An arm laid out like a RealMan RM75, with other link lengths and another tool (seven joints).
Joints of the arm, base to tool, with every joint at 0 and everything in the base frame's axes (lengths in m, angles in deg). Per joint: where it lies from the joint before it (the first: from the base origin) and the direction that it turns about. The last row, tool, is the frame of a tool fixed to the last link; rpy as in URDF.
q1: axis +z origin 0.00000 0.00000 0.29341
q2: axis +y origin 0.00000 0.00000 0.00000
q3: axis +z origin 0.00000 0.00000 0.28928
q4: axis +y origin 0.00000 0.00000 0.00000
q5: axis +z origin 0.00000 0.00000 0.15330
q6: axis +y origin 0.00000 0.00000 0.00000
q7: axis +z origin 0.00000 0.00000 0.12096
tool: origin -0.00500 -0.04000 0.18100 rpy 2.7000 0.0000 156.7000
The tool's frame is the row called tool.
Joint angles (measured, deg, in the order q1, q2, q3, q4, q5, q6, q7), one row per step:
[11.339 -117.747 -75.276 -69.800 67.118 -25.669 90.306]
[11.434 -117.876 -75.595 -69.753 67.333 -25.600 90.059]
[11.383 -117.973 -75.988 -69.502 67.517 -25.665 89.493]
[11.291 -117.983 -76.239 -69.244 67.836 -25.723 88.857]
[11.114 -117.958 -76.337 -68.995 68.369 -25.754 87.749]
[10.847 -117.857 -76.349 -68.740 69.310 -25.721 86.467]
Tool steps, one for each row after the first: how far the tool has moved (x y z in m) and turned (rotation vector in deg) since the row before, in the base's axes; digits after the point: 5 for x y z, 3 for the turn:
[-0.00183 0.00008 0.00100 0.238 -0.039 0.402]
[-0.00222 0.00016 0.00050 0.138 -0.313 0.584]
[-0.00221 -0.00025 -0.00012 -0.050 -0.191 0.481]
[-0.00176 -0.00050 -0.00122 -0.242 -0.361 0.549]
[-0.00219 -0.00065 -0.00167 -0.446 -0.053 0.430]

